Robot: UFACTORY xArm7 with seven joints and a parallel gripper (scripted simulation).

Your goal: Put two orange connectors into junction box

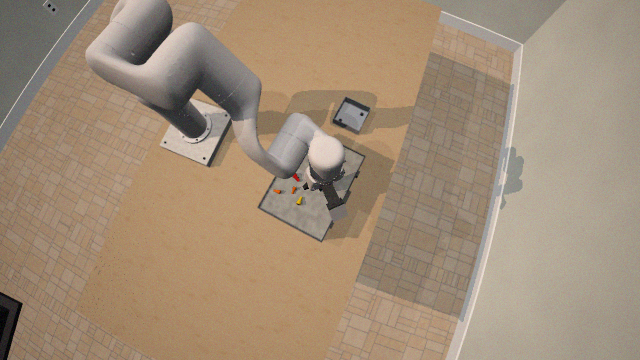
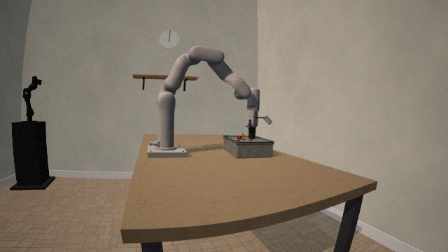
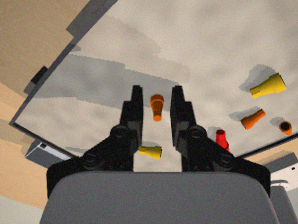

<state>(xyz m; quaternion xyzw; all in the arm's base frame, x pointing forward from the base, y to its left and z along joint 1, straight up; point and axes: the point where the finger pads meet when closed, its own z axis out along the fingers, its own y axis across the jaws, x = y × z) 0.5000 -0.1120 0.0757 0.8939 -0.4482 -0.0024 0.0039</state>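
Now: the tool case 30 mm behind my hand and 40 mm below it. Round my hand: junction box floor 40 mm ahead, 290 mm to the left, 110 mm below; red connector 90 mm behind, 10 mm below.
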